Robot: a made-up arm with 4 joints.
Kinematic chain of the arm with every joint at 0, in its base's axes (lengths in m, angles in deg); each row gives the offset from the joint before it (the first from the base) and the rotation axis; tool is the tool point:
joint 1: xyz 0 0 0.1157 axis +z
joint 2: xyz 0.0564 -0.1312 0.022 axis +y
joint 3: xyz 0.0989 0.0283 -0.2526 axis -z
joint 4: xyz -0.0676 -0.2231 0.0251 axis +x
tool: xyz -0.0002 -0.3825 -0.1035
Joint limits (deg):
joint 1: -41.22..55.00
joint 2: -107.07..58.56
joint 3: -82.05..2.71
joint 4: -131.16..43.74
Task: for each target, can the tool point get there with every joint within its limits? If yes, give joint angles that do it. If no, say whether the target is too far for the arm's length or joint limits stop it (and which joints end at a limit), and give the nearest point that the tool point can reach.
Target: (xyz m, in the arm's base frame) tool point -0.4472 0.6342 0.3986
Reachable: no: joint limits stop it (at a limit: joint 1, joint 2, joint 3) | nearest point -0.2935 -0.0195 0.4350 | short by 0.673 m
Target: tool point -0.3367 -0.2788 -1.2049
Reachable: no: too far | nearest point -0.1922 -0.2001 -0.6301 | short by 0.598 m
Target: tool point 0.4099 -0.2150 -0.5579
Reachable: yes | joints 47.67 44.68 -58.52 19.36
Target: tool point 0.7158 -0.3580 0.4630
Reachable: yes | joints 17.89 -82.57 -39.57 22.30
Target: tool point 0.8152 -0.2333 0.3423
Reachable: yes | joints 19.08 -64.32 -50.68 25.60
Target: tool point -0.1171 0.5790 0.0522
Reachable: no: joint limits stop it (at a limit: joint 1, joint 3) | nearest point 0.3373 0.1536 0.0736 | short by 0.623 m
